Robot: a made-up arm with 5 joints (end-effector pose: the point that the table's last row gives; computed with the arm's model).
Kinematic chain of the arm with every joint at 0, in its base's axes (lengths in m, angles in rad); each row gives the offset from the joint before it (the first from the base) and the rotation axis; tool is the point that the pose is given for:
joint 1: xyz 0 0 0.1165 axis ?
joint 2: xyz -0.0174 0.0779 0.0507 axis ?
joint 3: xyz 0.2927 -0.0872 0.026 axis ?
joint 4: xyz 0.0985 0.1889 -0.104 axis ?
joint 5: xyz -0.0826 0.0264 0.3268 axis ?
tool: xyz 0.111 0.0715 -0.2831
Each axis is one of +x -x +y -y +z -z.
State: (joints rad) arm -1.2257 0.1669 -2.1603 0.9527 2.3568
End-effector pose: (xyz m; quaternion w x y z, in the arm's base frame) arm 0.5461 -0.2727 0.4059 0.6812 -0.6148 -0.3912 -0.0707
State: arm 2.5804 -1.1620 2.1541 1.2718 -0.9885
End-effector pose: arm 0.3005 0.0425 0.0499 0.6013 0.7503 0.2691 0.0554
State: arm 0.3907 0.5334 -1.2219 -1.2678 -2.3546
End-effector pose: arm 0.6697 -0.3891 0.0613 0.2041 -0.5990 0.2118 0.7448
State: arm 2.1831 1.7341 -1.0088 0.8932 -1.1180
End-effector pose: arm 0.4068 0.1133 0.2808 0.6219 -0.6225 -0.4468 -0.1616
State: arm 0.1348 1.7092 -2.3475 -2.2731 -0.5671
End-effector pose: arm -0.0746 0.0334 -0.3854 0.4889 0.1895 -0.5442 0.6549
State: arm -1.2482 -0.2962 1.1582 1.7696 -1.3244
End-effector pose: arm 0.0603 0.1267 -0.1119 0.6031 -0.4158 0.6613 -0.1615
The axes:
joint 1: +x
joint 2: +y
joint 3: -x
joint 4: +z
joint 5: -x

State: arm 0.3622 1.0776 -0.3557 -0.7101 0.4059
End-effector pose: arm 0.1884 0.2526 -0.1008 0.7596 -0.0498 0.6299 -0.1540
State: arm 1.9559 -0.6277 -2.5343 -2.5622 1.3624
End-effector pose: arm 0.0815 -0.1587 -0.3444 0.2460 0.4389 0.1132 0.8568
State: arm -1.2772 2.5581 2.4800 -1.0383 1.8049
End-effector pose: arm -0.2558 0.1165 0.0453 0.3746 0.5419 0.0626 -0.7497
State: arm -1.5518 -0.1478 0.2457 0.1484 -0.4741
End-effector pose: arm 0.3756 0.0456 -0.2719 0.7824 -0.6161 0.0207 0.0884
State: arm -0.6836 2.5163 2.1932 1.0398 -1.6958
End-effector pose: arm -0.4080 0.2491 0.3501 0.2507 0.1637 -0.9376 0.1770
